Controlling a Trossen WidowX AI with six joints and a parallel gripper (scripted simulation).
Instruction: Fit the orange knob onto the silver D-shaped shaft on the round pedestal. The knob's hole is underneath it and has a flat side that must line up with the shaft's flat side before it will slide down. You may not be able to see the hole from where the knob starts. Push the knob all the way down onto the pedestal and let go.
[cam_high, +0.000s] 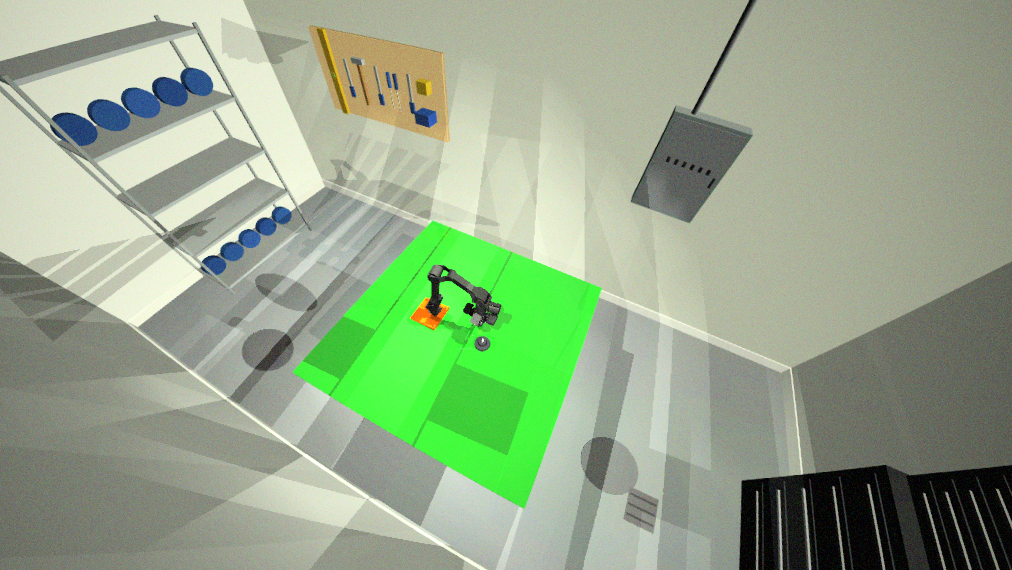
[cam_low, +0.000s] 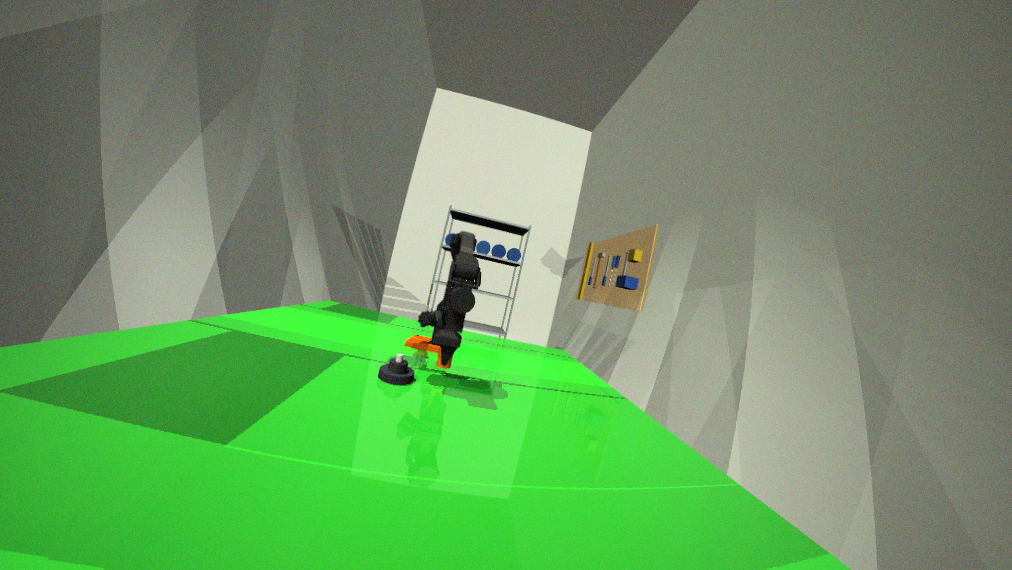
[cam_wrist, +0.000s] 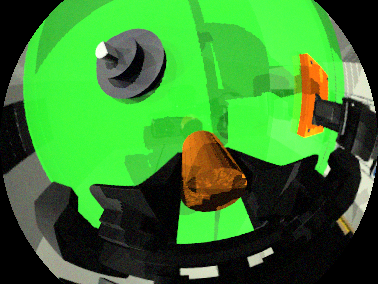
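My gripper tip is 9 cm to the left of the dark round pedestal, 9 cm short of it and 1 cm above it. Round my gripper tip: orange knob: 3 cm above.
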